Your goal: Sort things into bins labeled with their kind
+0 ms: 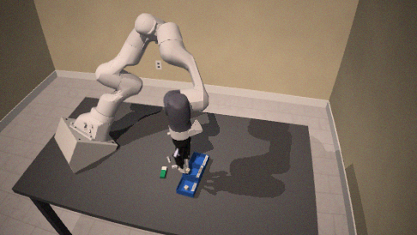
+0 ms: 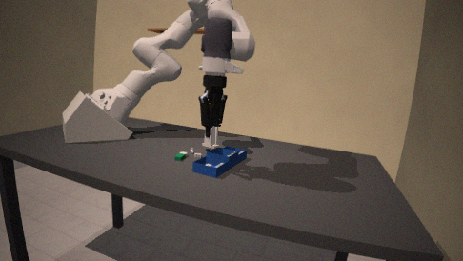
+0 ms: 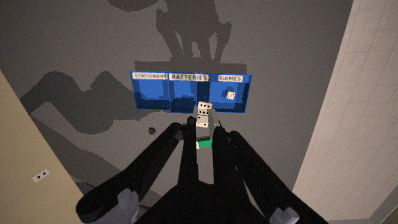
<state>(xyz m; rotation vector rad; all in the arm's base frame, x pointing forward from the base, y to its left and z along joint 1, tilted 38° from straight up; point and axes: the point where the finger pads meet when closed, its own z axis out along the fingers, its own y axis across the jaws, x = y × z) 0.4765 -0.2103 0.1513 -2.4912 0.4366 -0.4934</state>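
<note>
Right now the white die is 9 cm below my hand, 6 cm to the right of it and 2 cm ahead of it. From my hand the other things lie so: eraser (11 cm behind, 9 cm below, 1 cm to the left); then white domino (3 cm below); then pale grey piece (9 cm below, 7 cm behind, 6 cm to the left).
</note>
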